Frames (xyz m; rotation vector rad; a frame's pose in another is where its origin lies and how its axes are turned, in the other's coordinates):
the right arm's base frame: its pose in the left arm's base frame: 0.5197 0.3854 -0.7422 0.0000 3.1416 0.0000
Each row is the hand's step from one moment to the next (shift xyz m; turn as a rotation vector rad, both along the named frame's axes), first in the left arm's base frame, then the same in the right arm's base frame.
Working: the left arm's base frame: its pose in the right arm's base frame: 0.5197 -0.3854 -0.7422 0.0000 3.1416 0.0000

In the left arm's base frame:
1: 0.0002 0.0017 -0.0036 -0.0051 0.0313 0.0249
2: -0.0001 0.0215 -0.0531 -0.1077 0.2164 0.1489
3: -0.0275 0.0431 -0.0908 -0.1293 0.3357 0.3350
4: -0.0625 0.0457 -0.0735 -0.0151 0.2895 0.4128
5: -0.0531 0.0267 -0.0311 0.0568 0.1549 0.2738
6: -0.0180 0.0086 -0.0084 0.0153 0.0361 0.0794
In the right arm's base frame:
1: -0.0002 0.0017 0.0036 0.0051 0.0313 -0.0249
2: 0.0001 0.0215 0.0531 0.1077 0.2164 -0.1489
3: 0.0275 0.0431 0.0908 0.1293 0.3357 -0.3350
4: 0.0625 0.0457 0.0735 0.0151 0.2895 -0.4128
5: 0.0531 0.0267 0.0311 -0.0568 0.1549 -0.2738
6: 0.0180 0.0086 0.0084 -0.0153 0.0361 -0.0794

